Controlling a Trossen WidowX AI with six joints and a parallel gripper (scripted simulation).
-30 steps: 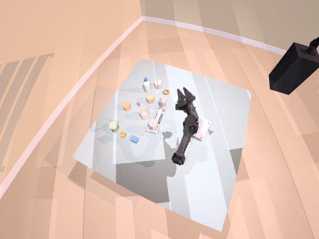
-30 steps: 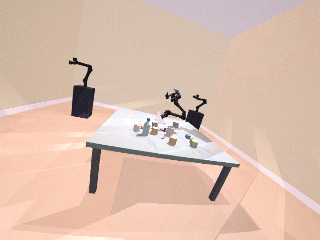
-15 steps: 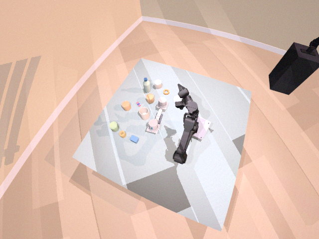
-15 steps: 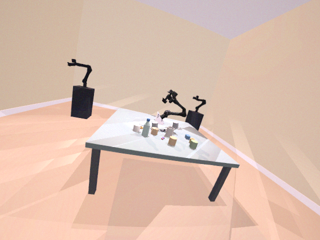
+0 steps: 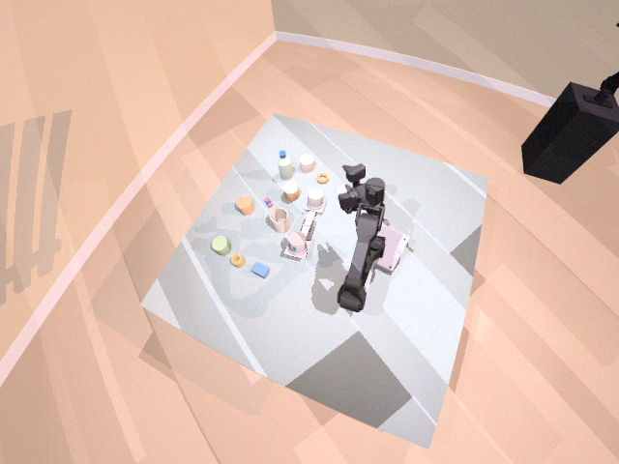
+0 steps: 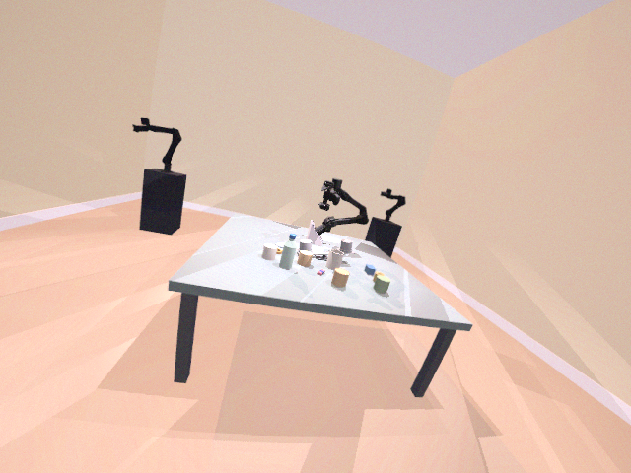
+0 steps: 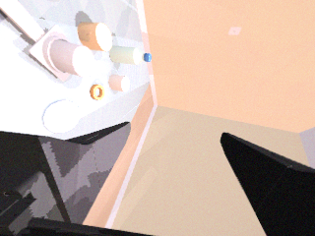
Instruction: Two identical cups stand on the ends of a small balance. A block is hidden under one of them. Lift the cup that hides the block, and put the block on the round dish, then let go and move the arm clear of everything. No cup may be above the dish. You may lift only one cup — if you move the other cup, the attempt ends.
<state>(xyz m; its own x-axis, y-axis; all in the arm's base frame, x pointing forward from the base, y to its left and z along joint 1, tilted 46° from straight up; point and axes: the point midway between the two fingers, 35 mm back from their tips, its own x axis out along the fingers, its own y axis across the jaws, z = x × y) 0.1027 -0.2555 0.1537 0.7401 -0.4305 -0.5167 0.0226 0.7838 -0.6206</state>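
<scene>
Right now the pale green block is 300 mm below my gripper tip, 140 mm ahead of it and 50 mm to the right of it. From my gripper tip the other things lie so: grey cup 230 mm below, 220 mm to the left, 130 mm ahead; pale round dish 340 mm below, 160 mm to the right, 20 mm ahead; balance 310 mm below, 130 mm ahead, 80 mm to the left.
</scene>
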